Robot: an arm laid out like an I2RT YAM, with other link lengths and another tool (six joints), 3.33 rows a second.
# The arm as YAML. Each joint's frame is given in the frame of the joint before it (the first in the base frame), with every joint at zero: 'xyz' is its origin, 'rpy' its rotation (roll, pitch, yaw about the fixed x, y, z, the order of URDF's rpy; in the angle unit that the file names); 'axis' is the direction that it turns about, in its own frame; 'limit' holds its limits. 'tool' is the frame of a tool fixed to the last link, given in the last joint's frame.
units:
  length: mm
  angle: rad
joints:
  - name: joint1
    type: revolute
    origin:
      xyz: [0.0, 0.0, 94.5]
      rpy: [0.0, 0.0, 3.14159]
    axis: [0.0, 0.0, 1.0]
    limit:
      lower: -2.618
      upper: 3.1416
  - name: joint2
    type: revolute
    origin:
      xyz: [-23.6, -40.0, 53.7]
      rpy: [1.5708, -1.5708, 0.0]
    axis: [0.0, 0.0, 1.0]
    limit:
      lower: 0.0
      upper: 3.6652
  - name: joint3
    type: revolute
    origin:
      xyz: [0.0, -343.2, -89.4]
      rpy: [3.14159, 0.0, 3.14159]
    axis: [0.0, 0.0, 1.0]
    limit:
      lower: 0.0
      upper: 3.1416
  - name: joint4
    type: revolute
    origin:
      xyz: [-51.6, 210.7, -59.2]
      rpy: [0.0, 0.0, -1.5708]
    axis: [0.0, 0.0, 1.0]
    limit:
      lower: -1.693
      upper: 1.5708
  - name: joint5
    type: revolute
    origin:
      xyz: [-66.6, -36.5, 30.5]
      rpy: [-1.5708, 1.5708, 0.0]
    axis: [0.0, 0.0, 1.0]
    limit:
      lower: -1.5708
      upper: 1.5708
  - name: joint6
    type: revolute
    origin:
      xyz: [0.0, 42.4, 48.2]
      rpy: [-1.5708, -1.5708, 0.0]
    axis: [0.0, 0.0, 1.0]
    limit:
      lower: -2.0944
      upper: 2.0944
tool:
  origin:
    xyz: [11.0, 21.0, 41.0]
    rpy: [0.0, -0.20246, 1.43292]
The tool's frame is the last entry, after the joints.
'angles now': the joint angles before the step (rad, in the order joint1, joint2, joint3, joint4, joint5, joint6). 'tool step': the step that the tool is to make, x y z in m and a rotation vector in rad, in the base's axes. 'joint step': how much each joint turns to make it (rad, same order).
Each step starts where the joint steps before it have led.
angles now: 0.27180, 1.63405, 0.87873, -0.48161, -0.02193, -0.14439
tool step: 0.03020, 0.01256, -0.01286, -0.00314, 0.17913, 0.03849
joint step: -0.00002, 0.18007, 0.16672, -0.16138, -0.05303, -0.02634
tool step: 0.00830, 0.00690, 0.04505, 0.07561, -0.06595, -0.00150
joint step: -0.00038, -0.06143, 0.13543, -0.11178, -0.05379, 0.01221
